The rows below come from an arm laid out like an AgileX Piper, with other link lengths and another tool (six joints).
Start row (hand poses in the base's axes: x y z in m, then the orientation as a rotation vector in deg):
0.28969 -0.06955 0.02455 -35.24 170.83 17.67
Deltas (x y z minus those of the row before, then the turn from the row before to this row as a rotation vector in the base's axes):
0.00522 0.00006 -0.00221 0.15 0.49 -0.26
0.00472 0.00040 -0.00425 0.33 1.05 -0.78
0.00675 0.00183 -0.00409 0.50 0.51 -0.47
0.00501 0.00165 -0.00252 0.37 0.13 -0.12
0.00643 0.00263 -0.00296 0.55 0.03 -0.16
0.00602 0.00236 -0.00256 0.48 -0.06 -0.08
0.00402 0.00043 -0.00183 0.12 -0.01 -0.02
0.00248 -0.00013 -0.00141 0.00 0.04 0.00
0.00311 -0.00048 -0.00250 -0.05 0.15 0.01
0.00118 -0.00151 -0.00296 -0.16 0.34 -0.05
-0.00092 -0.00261 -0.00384 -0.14 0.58 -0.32
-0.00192 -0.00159 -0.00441 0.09 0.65 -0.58
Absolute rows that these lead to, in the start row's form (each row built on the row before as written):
0.29491 -0.06949 0.02234 -34.85 171.30 18.07
0.29963 -0.06909 0.01809 -33.66 172.35 18.93
0.30638 -0.06726 0.01400 -32.91 172.75 19.85
0.31139 -0.06561 0.01148 -32.70 172.77 20.45
0.31782 -0.06298 0.00852 -32.41 172.63 21.27
0.32384 -0.06062 0.00596 -32.25 172.41 21.95
0.32786 -0.06019 0.00413 -32.21 172.36 22.12
0.33034 -0.06032 0.00272 -32.21 172.40 22.14
0.33345 -0.06080 0.00022 -32.23 172.56 22.13
0.33463 -0.06231 -0.00274 -32.16 172.95 22.02
0.33371 -0.06492 -0.00658 -31.67 173.61 22.03
0.33179 -0.06651 -0.01099 -30.75 174.29 22.40

